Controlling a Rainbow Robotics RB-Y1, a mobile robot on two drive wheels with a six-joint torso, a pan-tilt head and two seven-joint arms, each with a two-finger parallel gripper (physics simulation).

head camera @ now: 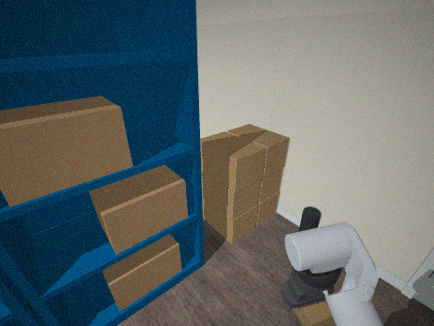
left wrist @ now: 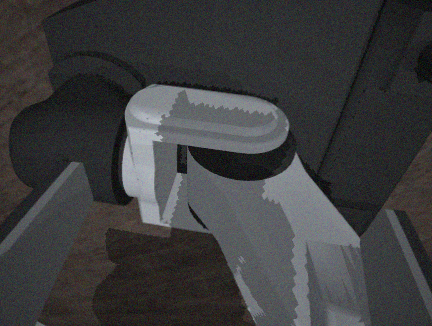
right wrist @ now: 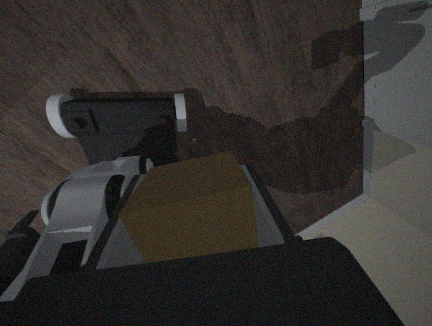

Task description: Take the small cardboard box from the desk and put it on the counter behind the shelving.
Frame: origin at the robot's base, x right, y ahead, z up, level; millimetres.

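Where they show: left gripper, fingertip midpoint: (left wrist: 226, 203); right gripper, fingertip midpoint: (head camera: 302, 301) (right wrist: 195, 179).
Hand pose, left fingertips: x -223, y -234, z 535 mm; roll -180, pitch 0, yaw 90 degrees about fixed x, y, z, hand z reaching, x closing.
After its pixels a point has its place.
The small cardboard box (head camera: 314, 314) @[x 238, y 90, z 946 mm] (right wrist: 195, 215) @[x 239, y 154, z 935 mm] is between the fingers of my right gripper (head camera: 306, 299) @[x 245, y 144, z 895 mm] (right wrist: 195, 179) @[x 245, y 144, z 895 mm], which is shut on it. In the head camera the box shows in part below the dark gripper, at the bottom right; the arm hides the rest. In the right wrist view it is held above the floor, near the robot's wheeled base. My left gripper (left wrist: 226, 203) @[x -223, y -234, z 535 mm] is open and empty, its fingers wide apart at the two sides of the left wrist view. The desk and the counter cannot be made out.
Blue shelving (head camera: 200, 240) @[x -27, y 904, z 288 mm] with larger cardboard boxes fills the left of the head camera. A stack of cardboard boxes (head camera: 245, 180) @[x 315, y 1150, z 606 mm] stands beyond its right edge against the pale wall (head camera: 350, 100) @[x 962, y 1158, z 1179 mm]. A grey object (head camera: 425, 280) @[x 1387, y 514, z 205 mm] shows at the right edge. The robot's dark base (right wrist: 125, 117) @[x 10, y 10, z 191 mm] is below.
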